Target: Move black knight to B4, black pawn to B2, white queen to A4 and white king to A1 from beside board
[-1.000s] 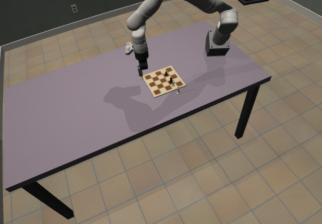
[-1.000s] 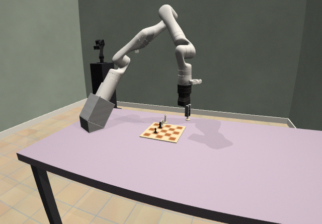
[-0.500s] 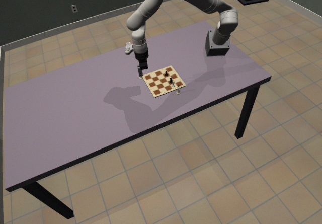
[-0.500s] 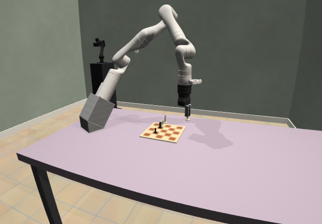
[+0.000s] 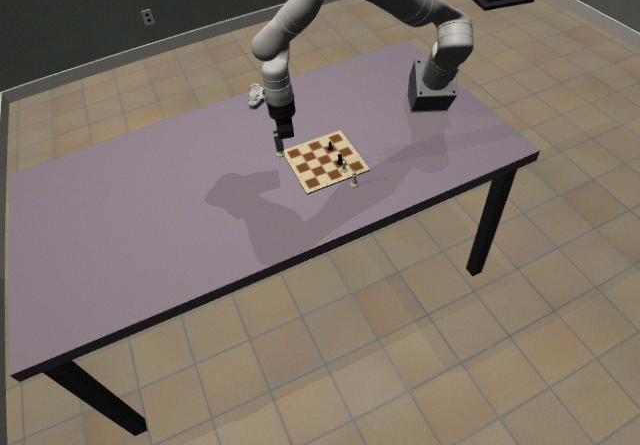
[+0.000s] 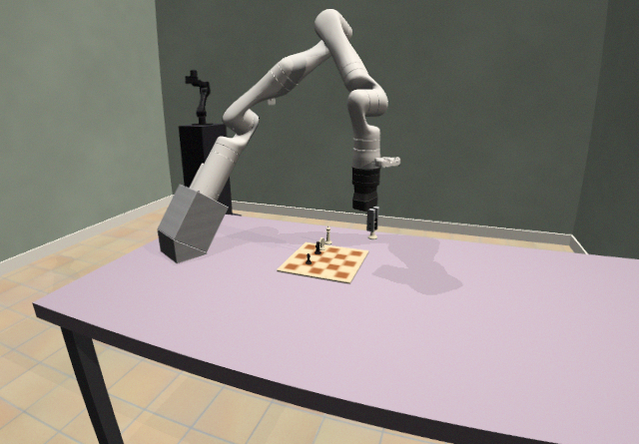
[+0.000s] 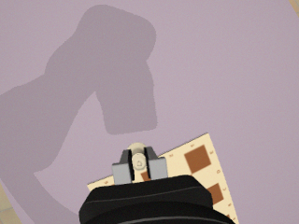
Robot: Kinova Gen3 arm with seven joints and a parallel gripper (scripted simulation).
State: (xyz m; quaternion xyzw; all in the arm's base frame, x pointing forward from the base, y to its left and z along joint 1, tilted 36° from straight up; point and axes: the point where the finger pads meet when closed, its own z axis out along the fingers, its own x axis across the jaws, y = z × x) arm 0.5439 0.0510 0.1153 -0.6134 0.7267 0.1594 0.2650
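Now: hand 180 mm past the black knight and 120 mm above it. Also, from my hand: black pawn: 170 mm behind, 70 mm to the right, 120 mm below; chessboard: 140 mm behind, 30 mm to the right, 130 mm below.
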